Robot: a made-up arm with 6 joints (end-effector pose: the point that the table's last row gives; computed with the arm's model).
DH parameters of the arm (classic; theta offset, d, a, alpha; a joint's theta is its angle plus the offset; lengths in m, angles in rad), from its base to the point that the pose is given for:
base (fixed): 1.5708 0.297 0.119 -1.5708
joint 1: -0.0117 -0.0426 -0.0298 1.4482
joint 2: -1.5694 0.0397 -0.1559 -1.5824
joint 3: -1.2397 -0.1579 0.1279 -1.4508
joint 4: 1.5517 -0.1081 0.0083 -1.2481
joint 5: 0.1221 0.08 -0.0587 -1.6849
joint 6: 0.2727 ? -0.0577 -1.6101
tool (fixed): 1.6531 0.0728 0 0
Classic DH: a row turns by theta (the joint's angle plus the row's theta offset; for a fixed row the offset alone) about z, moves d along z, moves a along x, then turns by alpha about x.
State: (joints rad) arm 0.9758 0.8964 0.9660 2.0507 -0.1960 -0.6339
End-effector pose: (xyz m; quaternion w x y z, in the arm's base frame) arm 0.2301 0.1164 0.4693 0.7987 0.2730 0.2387 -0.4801
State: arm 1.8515 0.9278 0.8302 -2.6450 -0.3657 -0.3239
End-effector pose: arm 0.1884 0.2651 0.5404 0.7262 0.3339 -0.3733 -0.4709
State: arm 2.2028 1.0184 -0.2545 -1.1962 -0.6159 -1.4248
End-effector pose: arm 0.0424 0.3401 0.4110 0.1047 -0.7119 0.6642 0.2024
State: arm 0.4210 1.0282 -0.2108 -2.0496 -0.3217 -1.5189
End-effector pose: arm 0.0850 -0.0221 0.5087 0.5445 -0.6025 0.0229 0.5831
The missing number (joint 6, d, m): -0.1216
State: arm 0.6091 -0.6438 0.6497 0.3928 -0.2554 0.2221
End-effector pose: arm 0.0032 0.1746 0.4186 0.9250 -0.1669 0.2432 -0.2395
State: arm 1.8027 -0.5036 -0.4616 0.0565 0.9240 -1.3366
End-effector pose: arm -0.2690 0.3007 0.4397 0.7493 -0.1474 -0.6279 0.1500
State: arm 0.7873 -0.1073 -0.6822 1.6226 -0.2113 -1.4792
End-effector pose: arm -0.1784 0.0928 0.5432 0.4995 0.8012 -0.0577 0.3245
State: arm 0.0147 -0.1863 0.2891 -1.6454 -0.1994 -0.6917
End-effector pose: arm -0.1095 -0.0141 0.3478 0.7962 -0.5043 0.2263 0.2459
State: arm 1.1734 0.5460 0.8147 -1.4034 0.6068 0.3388
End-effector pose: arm 0.1052 0.0604 0.4505 0.0141 -0.9432 0.0741 0.3234
